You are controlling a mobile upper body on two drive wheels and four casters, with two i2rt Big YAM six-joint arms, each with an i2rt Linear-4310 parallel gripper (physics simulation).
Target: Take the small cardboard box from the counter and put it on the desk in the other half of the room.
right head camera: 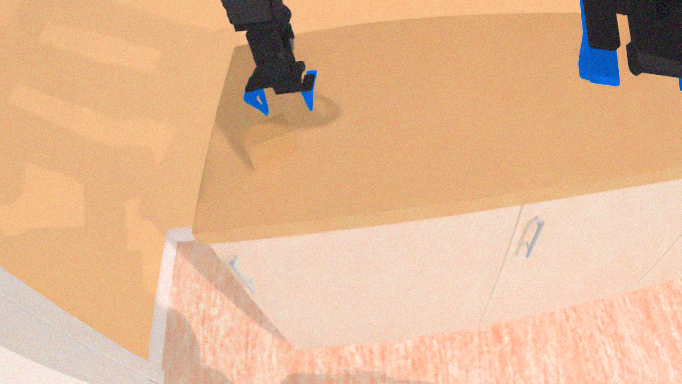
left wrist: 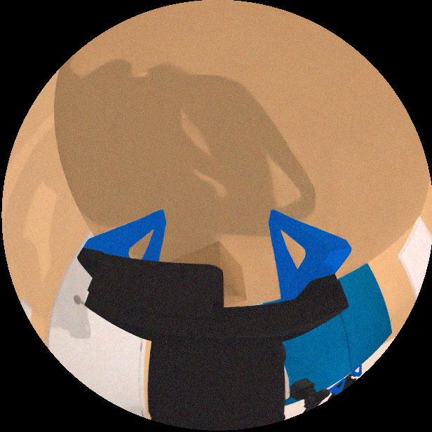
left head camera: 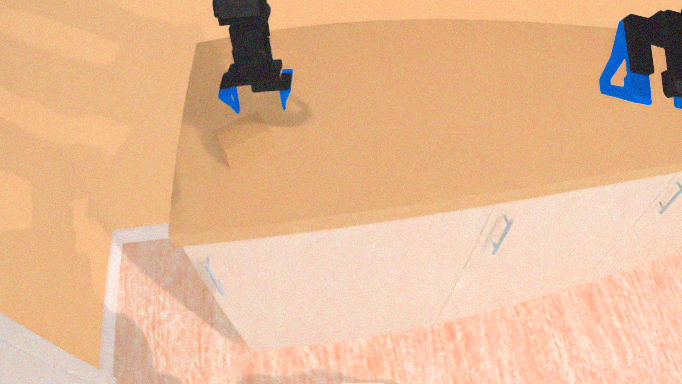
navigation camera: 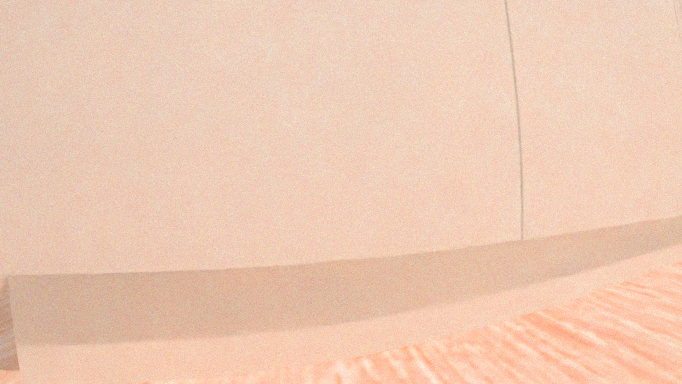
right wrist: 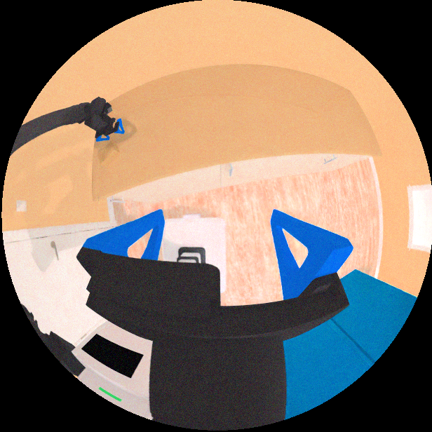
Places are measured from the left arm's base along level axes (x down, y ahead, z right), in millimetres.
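Pixels of known places: left gripper, fingertip midpoint: (right head camera: pixel 289 111) (left head camera: pixel 261 109); right gripper, fingertip midpoint: (right head camera: pixel 632 76) (left head camera: pixel 639 93).
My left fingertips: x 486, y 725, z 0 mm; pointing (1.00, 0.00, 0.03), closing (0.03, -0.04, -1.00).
Behind a point stands the place of what it marks.
The small cardboard box (left head camera: pixel 247 142) {z -2, x 455, y 606 mm} (right head camera: pixel 275 142) {z 7, x 458, y 612 mm} (left wrist: pixel 232 262) sits near the left end of the wooden counter (left head camera: pixel 400 125) {z 271, x 500, y 698 mm} (right head camera: pixel 425 125) {z 269, x 500, y 694 mm} (left wrist: pixel 325 125) (right wrist: pixel 240 115), its colour close to the counter's. My left gripper (left head camera: pixel 261 110) {z 0, x 486, y 725 mm} (right head camera: pixel 289 112) {z 0, x 486, y 725 mm} (left wrist: pixel 216 215) is open and empty, above the counter and just behind the box in the head views. In the left wrist view its black housing hides part of the box. My right gripper (left head camera: pixel 664 104) {z 451, x 116, y 367 mm} (right head camera: pixel 650 86) {z 451, x 116, y 367 mm} (right wrist: pixel 217 215) is open and empty, far to the right of the box. I cannot make out the desk.
White cupboard fronts (left head camera: pixel 350 275) {z 180, x 770, y 516 mm} (right head camera: pixel 375 275) {z 167, x 764, y 514 mm} (navigation camera: pixel 250 150) {z 148, x 1153, y 510 mm} with metal handles stand below the counter. A wall with a white skirting board (left head camera: pixel 112 290) {z -786, x 1361, y 663 mm} (right head camera: pixel 162 295) {z -778, x 1352, y 619 mm} is at the left. Blue panels (left wrist: pixel 370 305) (right wrist: pixel 370 320) show in the wrist views.
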